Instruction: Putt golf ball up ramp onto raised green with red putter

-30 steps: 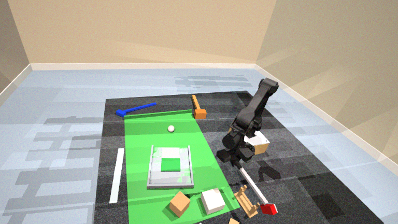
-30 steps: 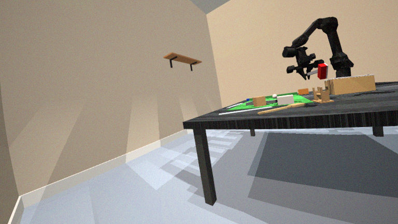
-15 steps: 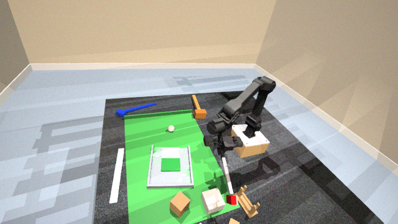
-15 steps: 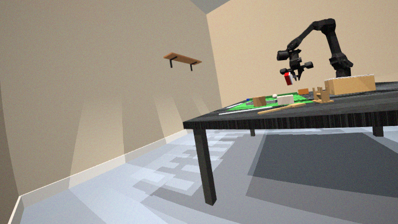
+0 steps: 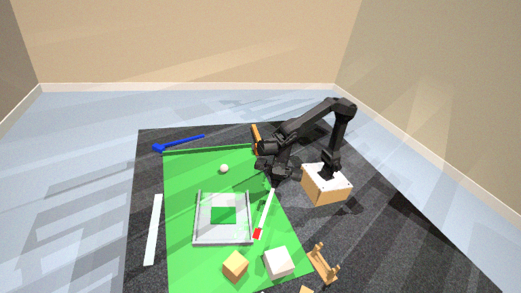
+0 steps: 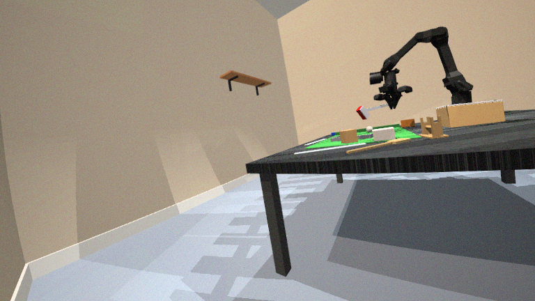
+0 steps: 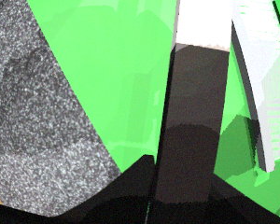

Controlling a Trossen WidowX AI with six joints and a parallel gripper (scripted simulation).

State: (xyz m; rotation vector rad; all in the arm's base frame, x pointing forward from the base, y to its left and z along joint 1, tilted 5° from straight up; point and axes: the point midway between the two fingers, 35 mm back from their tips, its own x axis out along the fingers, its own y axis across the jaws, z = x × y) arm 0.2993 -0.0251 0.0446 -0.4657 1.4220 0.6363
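Right now my gripper tip is 8 cm short of the red putter, 8 cm to the right of it and 2 cm below it. Round my gripper tip: grey platform (20 cm ahead, 2 cm to the right, 13 cm below); white golf ball (9 cm ahead, 28 cm to the right, 11 cm below); wooden stand (3 cm behind, 30 cm to the left, 10 cm below).
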